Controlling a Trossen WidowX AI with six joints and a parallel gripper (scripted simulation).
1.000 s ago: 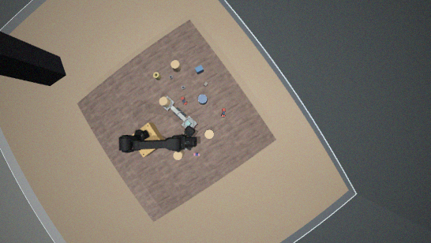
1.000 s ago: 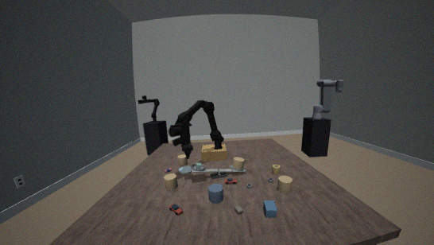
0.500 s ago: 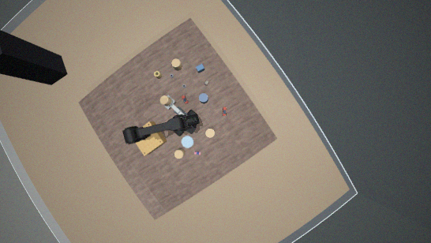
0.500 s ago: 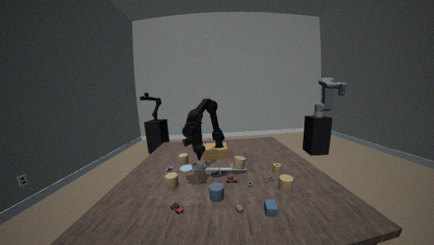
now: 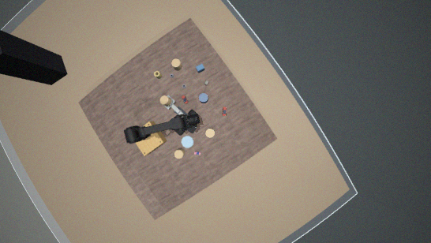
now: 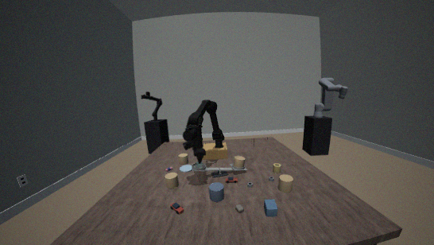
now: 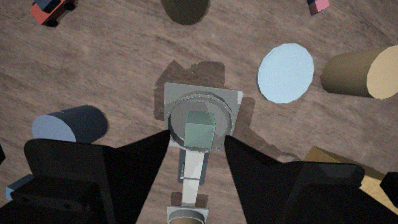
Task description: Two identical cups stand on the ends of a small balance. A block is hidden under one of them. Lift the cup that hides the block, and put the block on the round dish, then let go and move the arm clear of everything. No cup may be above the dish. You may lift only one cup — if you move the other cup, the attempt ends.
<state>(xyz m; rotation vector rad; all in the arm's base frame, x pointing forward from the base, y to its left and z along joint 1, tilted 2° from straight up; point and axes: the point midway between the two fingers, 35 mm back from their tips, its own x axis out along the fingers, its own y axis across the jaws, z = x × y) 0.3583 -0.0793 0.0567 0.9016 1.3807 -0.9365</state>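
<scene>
Now: gripper tip 110 mm past the round light blue dish, 130 mm to the left of it and 110 mm above it. Round my gripper tip: blue cylinder (180 mm ahead, 110 mm to the left, 70 mm below); cup (110 mm behind, 260 mm to the left, 50 mm below).
</scene>
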